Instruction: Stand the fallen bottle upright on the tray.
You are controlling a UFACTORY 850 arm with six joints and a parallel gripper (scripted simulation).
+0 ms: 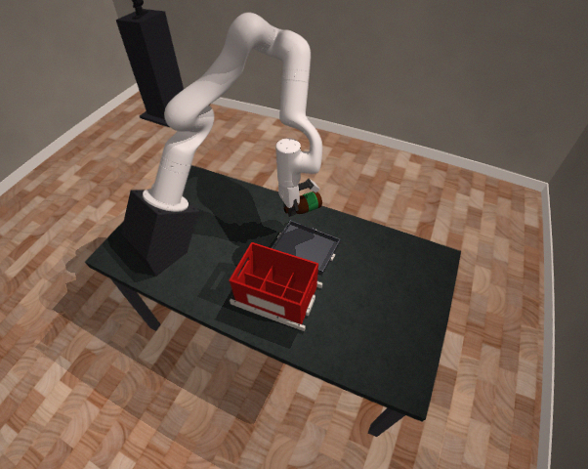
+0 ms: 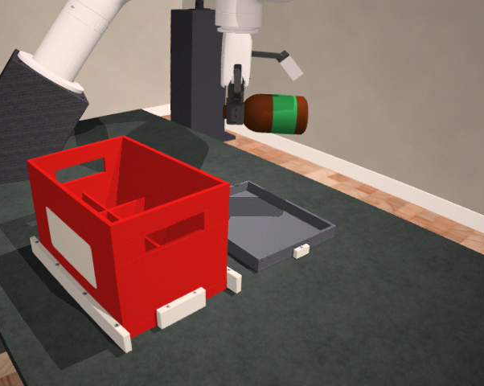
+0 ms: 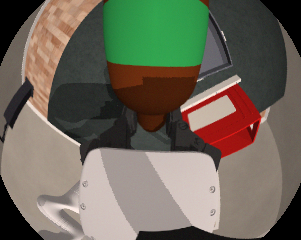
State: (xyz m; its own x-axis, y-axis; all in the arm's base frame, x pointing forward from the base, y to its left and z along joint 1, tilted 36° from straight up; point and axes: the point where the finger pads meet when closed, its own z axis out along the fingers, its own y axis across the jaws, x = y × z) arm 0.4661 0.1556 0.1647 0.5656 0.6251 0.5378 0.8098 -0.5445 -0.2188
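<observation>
Right now my hand is 30 mm short of the brown bottle and 40 mm to the right of it. The rest, counted from my hand: grey shallow tray: 80 mm ahead, 10 mm to the right, 190 mm below; red crate: 90 mm ahead, 280 mm to the right, 120 mm below.
</observation>
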